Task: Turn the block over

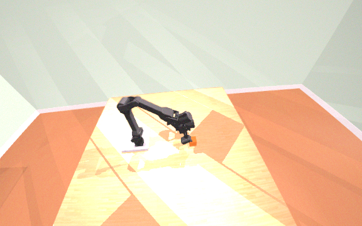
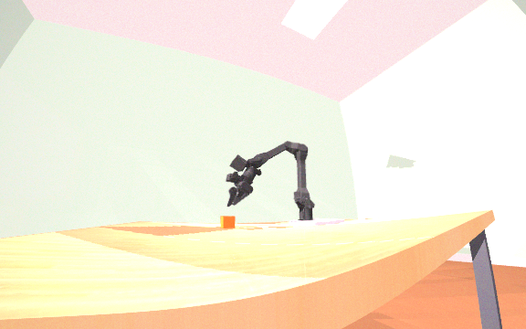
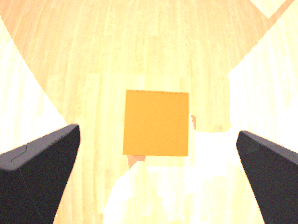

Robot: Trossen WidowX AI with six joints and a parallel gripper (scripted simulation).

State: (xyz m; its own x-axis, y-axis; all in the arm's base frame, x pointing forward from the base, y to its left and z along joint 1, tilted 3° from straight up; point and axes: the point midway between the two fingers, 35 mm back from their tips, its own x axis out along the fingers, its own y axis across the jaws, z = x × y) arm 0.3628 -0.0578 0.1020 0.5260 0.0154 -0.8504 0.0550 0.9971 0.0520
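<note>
My gripper tip is 7 cm above the block.
</note>
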